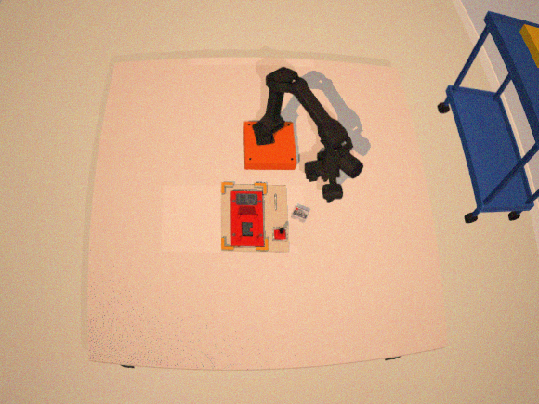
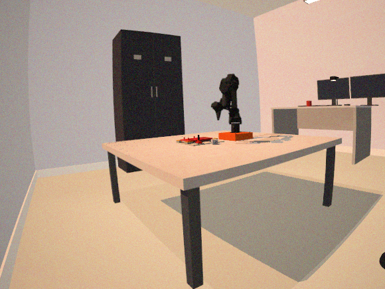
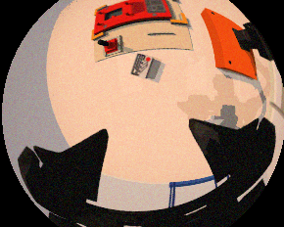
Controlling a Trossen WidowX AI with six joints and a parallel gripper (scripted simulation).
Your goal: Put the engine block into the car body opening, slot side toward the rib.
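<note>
Now: gripper tip 13 cm above the grey engine block, 8 cm to the left of it and 1 cm short of it.
</note>
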